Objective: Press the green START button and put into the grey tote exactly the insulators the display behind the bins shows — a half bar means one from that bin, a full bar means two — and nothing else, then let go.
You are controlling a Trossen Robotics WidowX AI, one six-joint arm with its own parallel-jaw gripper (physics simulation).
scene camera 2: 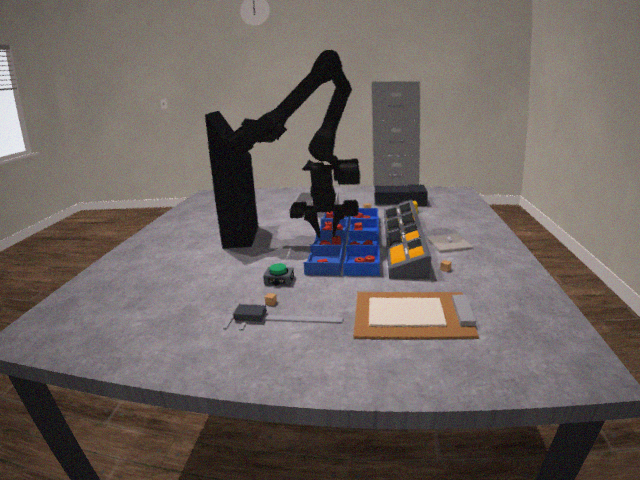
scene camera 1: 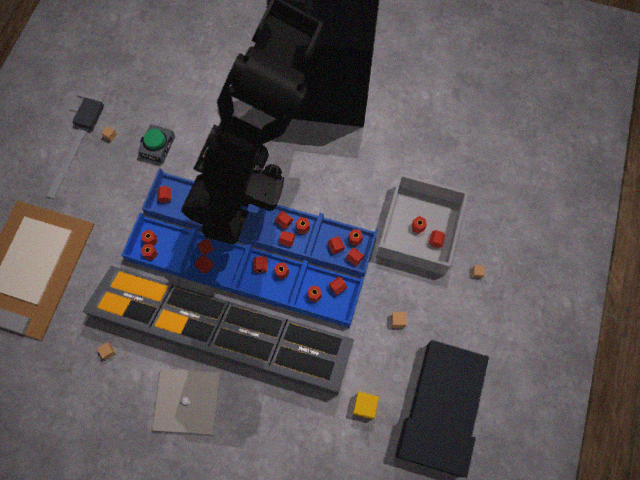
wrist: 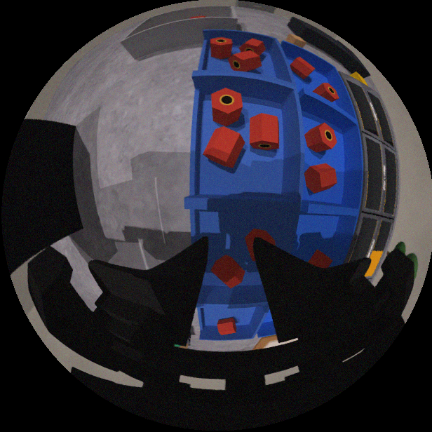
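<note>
My gripper is open and empty, pointing down at the second bin from the button end, robot-side row. Two dark red insulators lie there near the fingertips; the arm hides them in scene camera 1. One insulator lies in the end bin beside it. The blue bins hold several more. The grey tote holds an upright insulator and another insulator. The display shows a full bar above a half bar in column one, and a lower half bar in column two. The green button stands beside the bins.
A yellow cube, a black box and a pale plate lie beyond the display. A clipboard and a dark device lie at the button end. Small wooden cubes lie near the tote.
</note>
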